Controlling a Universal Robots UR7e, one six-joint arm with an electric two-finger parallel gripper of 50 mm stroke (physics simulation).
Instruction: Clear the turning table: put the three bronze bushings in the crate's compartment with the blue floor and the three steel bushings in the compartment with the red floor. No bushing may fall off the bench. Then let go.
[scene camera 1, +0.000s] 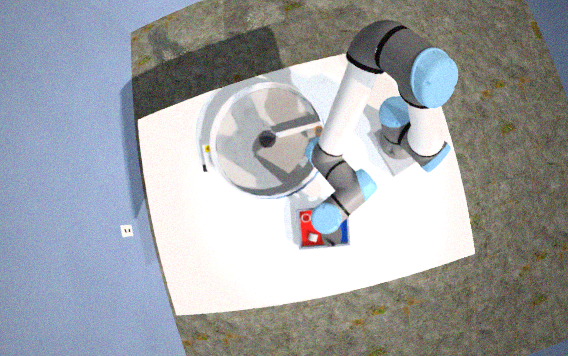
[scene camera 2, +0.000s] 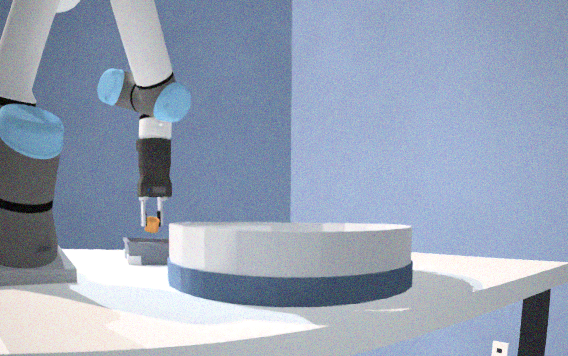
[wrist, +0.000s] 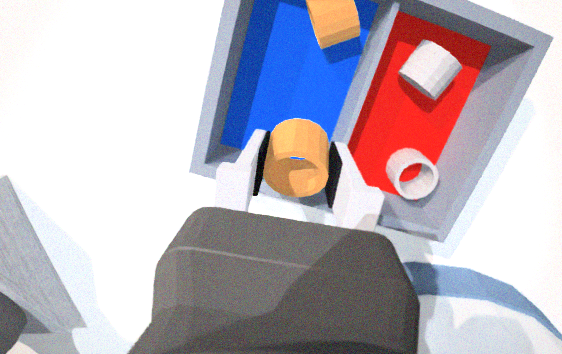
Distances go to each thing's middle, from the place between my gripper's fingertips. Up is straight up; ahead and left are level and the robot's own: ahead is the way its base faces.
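Offsets from my hand: the crate (scene camera 2: 138, 251), 3 cm to the left, 4 cm ahead, 6 cm below; the turning table (scene camera 2: 274, 264), 33 cm to the right, 17 cm ahead, 3 cm below. Going by their middles, of the things named here the crate is the nearest to my hand.
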